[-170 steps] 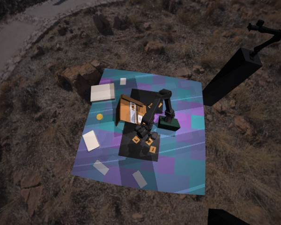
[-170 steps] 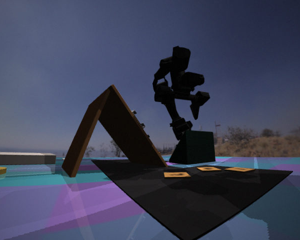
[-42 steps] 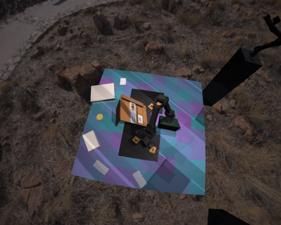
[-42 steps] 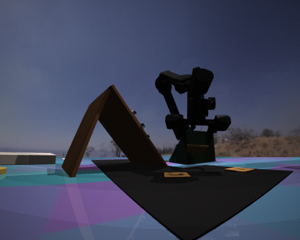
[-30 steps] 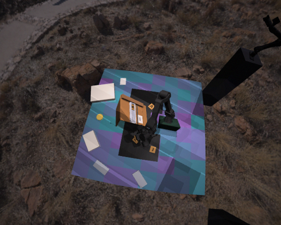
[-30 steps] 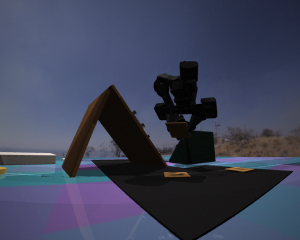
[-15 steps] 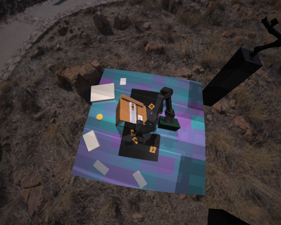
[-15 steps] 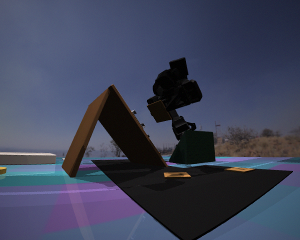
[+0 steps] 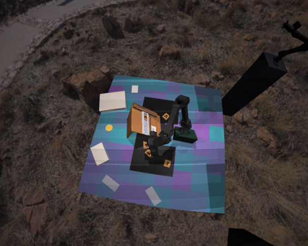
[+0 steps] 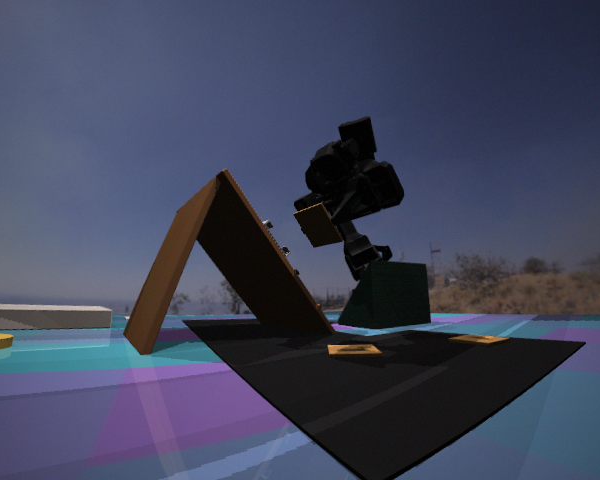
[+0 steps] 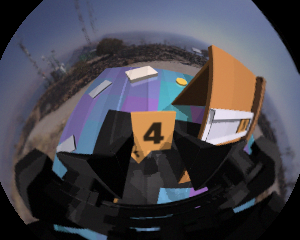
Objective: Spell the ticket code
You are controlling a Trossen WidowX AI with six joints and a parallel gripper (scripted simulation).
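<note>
The white ticket lies 16 cm to the right of my gripper tip, 8 cm below it and 3 cm behind it. Round my gripper tip: letter tile right at my gripper tip; then black mat 18 cm to the right, 17 cm below, 10 cm behind; then yellow disc 40 cm ahead, 16 cm below, 13 cm to the right.
</note>
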